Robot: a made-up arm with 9 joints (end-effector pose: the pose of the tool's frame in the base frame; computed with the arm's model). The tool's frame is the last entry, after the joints. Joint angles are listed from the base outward.
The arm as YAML. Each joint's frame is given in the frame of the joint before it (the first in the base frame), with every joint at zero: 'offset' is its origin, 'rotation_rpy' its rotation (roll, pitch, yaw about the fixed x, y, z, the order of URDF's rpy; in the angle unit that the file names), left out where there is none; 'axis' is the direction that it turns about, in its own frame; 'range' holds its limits. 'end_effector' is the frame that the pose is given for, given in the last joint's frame.
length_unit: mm
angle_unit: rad
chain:
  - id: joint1
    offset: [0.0, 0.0, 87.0]
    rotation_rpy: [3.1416, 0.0, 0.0]
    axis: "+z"
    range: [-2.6, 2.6]
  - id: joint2
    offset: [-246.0, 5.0, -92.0]
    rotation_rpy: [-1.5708, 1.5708, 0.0]
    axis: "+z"
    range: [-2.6, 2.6]
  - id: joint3
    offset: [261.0, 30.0, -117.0]
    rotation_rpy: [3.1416, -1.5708, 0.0]
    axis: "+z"
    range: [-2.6, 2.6]
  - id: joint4
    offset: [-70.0, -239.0, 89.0]
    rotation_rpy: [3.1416, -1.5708, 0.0]
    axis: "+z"
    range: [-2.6, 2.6]
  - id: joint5
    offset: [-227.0, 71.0, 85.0]
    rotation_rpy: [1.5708, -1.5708, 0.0]
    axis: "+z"
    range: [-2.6, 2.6]
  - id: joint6
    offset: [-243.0, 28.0, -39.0]
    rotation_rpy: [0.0, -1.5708, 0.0]
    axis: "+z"
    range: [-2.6, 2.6]
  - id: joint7
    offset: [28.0, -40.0, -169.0]
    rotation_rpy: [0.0, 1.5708, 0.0]
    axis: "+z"
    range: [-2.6, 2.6]
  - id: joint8
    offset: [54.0, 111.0, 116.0]
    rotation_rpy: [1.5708, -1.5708, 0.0]
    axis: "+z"
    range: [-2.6, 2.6]
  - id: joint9
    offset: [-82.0, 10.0, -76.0]
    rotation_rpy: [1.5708, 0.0, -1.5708]
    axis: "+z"
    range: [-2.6, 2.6]
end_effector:
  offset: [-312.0, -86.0, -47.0]
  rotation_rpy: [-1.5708, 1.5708, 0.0]
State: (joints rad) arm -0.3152 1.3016 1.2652 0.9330 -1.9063 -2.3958 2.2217 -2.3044 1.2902
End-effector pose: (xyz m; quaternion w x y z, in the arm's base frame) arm 0.1993 0.0979 0.3355 0.1749 -0.4331 -0.8413 -0.2722
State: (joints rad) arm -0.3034 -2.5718 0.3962 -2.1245 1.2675 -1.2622 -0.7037 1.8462 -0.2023
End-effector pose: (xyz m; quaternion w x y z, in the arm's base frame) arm 0.6132 0.1863 -0.1214 0.4104 -0.2509 -0.8667 0.1322
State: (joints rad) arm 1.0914 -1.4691 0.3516 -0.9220 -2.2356 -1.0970 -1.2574 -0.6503 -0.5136
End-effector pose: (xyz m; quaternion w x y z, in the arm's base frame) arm -0.1015 0.3147 0.5976 0.8557 0.1132 -0.3668 0.3470
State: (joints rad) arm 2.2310 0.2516 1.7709 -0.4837 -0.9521 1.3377 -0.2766 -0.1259 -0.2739
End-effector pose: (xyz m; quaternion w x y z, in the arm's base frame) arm -0.4472 0.4605 0.1716 0.3892 -0.3695 0.7524 -0.3819
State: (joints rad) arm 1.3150 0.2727 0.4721 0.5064 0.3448 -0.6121 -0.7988 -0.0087 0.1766
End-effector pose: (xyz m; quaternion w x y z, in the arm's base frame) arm 0.2044 0.2468 0.2284 0.5706 -0.4653 -0.4144 -0.5350
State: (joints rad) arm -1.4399 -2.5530 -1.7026 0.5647 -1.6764 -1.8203 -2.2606 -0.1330 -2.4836
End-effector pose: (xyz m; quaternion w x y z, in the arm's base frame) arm -0.3789 -0.3021 0.3933 0.4581 0.4384 -0.3819 -0.6724
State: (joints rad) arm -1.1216 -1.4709 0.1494 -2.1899 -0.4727 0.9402 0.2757 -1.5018 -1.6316
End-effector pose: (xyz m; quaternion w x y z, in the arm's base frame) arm 0.0666 0.0948 0.8342 0.1570 -0.9433 0.2166 0.1967
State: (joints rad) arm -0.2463 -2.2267 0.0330 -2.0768 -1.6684 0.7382 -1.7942 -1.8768 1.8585
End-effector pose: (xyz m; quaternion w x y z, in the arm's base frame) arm 0.0258 0.1996 0.0927 0.6776 0.0070 -0.3699 0.6356
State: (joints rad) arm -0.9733 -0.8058 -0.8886 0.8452 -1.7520 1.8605 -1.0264 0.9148 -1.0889
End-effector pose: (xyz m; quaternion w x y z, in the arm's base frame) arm -0.2305 -0.1451 0.2432 0.4799 -0.1339 0.4092 -0.7644
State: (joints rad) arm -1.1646 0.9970 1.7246 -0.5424 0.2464 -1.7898 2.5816 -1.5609 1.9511
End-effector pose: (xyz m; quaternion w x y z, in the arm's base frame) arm 0.4236 -0.9129 0.1659 0.2849 0.3173 0.3460 -0.8357
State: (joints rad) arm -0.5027 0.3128 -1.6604 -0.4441 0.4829 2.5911 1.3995 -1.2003 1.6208
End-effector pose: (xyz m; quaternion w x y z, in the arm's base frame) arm -0.1853 0.4286 0.7854 0.1599 -0.2947 -0.6942 -0.6369
